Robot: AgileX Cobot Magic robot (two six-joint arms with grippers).
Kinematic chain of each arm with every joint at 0, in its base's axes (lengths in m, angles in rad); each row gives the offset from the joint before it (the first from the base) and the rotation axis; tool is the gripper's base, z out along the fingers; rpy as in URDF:
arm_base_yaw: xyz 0 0 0.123 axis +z
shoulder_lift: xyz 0 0 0 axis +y
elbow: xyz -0.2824 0 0.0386 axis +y
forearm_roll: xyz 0.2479 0 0.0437 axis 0.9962 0 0.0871
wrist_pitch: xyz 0 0 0 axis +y
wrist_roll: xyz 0.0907 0 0.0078 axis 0.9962 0 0.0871
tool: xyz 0 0 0 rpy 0 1.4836 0
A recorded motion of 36 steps. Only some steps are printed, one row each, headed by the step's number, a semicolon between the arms.
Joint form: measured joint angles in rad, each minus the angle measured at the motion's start. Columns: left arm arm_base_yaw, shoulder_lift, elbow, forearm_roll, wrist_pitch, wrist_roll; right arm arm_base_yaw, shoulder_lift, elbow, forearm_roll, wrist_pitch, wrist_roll.
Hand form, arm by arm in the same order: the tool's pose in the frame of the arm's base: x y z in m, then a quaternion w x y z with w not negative. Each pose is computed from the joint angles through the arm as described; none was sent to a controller.
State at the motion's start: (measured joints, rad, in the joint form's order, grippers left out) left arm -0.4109 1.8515 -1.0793 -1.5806 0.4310 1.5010; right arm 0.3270 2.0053 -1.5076 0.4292 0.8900 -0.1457
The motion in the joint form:
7: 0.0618 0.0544 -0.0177 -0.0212 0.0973 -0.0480; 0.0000 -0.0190 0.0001 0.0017 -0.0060 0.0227
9: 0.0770 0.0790 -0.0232 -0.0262 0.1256 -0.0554; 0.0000 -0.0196 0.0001 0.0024 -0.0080 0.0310
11: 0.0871 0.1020 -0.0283 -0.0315 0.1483 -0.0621; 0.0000 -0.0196 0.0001 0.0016 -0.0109 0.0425
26: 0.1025 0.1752 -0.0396 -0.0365 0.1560 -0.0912; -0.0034 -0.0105 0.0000 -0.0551 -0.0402 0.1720
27: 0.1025 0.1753 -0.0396 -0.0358 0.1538 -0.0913; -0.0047 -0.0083 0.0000 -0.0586 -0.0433 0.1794
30: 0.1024 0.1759 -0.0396 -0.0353 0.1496 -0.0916; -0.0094 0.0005 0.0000 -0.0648 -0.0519 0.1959
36: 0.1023 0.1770 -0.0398 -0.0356 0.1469 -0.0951; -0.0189 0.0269 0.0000 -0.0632 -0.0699 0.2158
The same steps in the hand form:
7: 0.3526 -0.1773 0.1770 0.33392 0.19457 0.86115 -0.33025; 0.3867 0.1622 0.2092 0.12423 -0.10858 0.96639 0.19713
9: 0.3560 -0.1745 0.1699 0.32307 0.18583 0.86311 -0.34079; 0.3868 0.1623 0.2095 0.12463 -0.10421 0.96665 0.19799
11: 0.3586 -0.1730 0.1631 0.31292 0.17828 0.86480 -0.34988; 0.3870 0.1622 0.2095 0.12495 -0.09856 0.96712 0.19837
26: 0.3652 -0.1693 0.1373 0.28258 0.15050 0.87929 -0.35262; 0.3915 0.1577 0.2050 0.12721 -0.04588 0.97387 0.18244
27: 0.3653 -0.1692 0.1371 0.28278 0.15039 0.87967 -0.35156; 0.3922 0.1570 0.2041 0.12744 -0.04218 0.97424 0.18122
30: 0.3655 -0.1689 0.1367 0.28300 0.14975 0.88045 -0.34970; 0.3944 0.1551 0.2004 0.12698 -0.03222 0.97516 0.17860
36: 0.3657 -0.1688 0.1362 0.28239 0.14755 0.88126 -0.34908; 0.3992 0.1521 0.1897 0.12232 -0.01417 0.97649 0.17695

